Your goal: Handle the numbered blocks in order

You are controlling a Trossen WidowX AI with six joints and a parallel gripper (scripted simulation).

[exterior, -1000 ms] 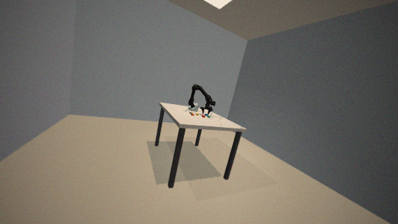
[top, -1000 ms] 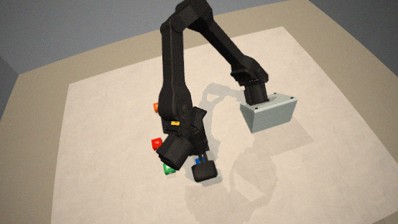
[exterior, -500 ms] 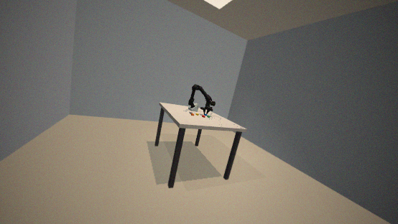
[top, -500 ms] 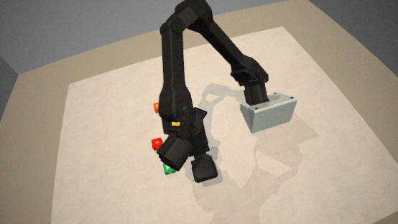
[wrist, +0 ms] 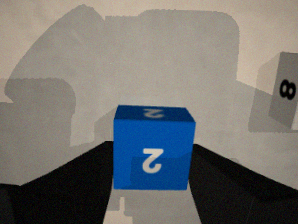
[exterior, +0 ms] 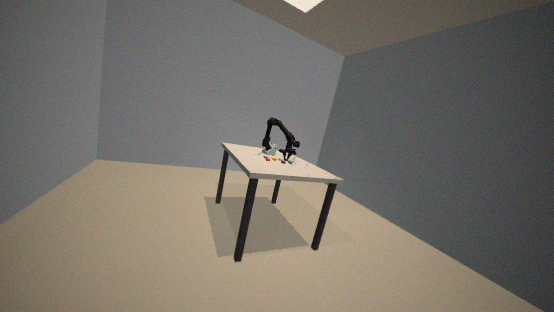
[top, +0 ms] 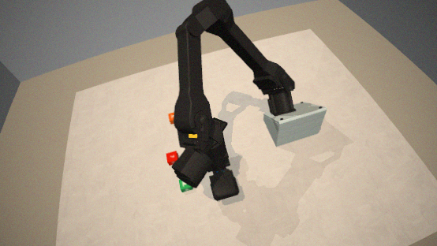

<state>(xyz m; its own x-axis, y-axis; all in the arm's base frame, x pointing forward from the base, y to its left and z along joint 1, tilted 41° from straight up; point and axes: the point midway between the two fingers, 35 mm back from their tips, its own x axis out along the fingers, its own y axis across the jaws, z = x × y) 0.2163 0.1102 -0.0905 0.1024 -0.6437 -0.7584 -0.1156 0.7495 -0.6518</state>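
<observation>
Right now my gripper tip is 150 mm to the left of the yellow block and 70 mm short of it. Round my gripper tip: white block 70 mm to the right, 40 mm ahead; then blue block right at my gripper tip; then green block 100 mm ahead, 10 mm to the left.
</observation>
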